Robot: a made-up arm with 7 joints.
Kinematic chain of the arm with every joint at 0, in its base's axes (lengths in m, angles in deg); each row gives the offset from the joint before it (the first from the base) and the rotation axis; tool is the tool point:
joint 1: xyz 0 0 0 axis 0 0.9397 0.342
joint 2: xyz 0 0 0 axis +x
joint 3: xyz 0 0 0 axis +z
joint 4: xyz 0.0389 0 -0.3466 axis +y
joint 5: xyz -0.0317 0 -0.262 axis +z
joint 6: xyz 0 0 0 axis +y
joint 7: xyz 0 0 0 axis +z
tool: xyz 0 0 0
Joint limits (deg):
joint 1: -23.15..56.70
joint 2: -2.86..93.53
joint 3: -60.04..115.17
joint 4: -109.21..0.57
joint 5: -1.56..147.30
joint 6: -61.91..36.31
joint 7: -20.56..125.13
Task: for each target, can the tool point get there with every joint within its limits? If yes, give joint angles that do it. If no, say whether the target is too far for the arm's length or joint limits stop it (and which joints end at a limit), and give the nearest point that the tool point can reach.
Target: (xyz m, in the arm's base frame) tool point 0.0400 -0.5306 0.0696
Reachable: no: joint limits stop it (at a limit: joint 1, joint 2, joint 3, joint 4) | nearest point 0.2022 -0.2958 -0.2097 | short by 0.399 m
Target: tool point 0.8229 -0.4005 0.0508
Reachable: no: too far | nearest point 0.3677 -0.1558 -0.1948 | short by 0.572 m
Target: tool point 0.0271 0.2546 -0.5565
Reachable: yes | joints 4.91 25.39 -5.91 -15.78 64.13 -18.89 62.59
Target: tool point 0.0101 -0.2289 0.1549
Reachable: no: joint limits stop it (at a limit: joint 1, joint 2, joint 3, joint 4) | nearest point 0.2022 -0.2958 -0.2097 | short by 0.417 m
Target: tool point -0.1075 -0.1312 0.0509
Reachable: no: joint limits stop it (at a limit: joint 1, joint 2, joint 3, joint 4) | nearest point -0.0588 -0.2548 -0.3225 | short by 0.396 m
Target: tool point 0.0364 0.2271 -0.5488
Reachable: yes | joints 13.26 30.17 -23.68 -41.11 39.48 -17.14 85.14
